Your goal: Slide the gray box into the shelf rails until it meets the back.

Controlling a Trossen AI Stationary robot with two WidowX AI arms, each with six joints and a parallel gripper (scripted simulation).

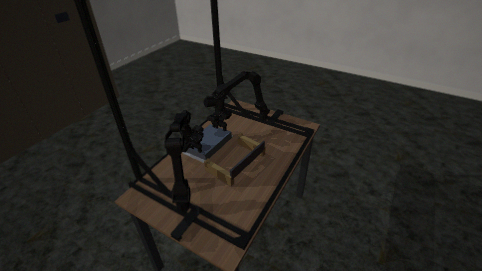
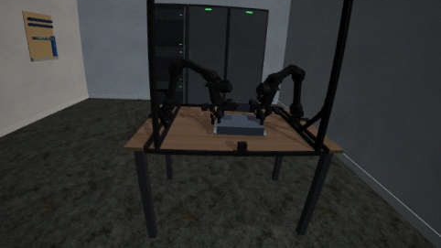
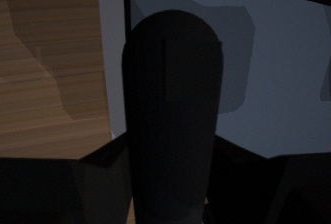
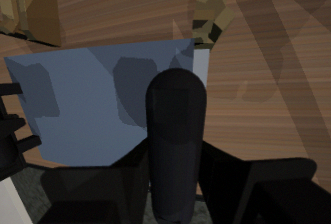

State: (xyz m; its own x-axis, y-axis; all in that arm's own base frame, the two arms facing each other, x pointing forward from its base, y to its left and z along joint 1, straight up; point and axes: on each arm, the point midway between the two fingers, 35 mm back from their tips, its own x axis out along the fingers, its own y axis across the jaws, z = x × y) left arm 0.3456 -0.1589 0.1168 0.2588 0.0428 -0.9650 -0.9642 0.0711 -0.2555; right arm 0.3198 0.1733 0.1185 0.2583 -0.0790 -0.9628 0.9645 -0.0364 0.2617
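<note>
My left hand is 130 mm to the left of the gray box and 50 mm above it. Round my left hand: dark bar 310 mm ahead, 150 mm to the right, 60 mm below.
Right now my right hand is 10 mm short of the gray box, 120 mm to the right of it and 50 mm above it. From my right hand the other things lie so: dark bar: 320 mm ahead, 100 mm to the left, 60 mm below.
</note>
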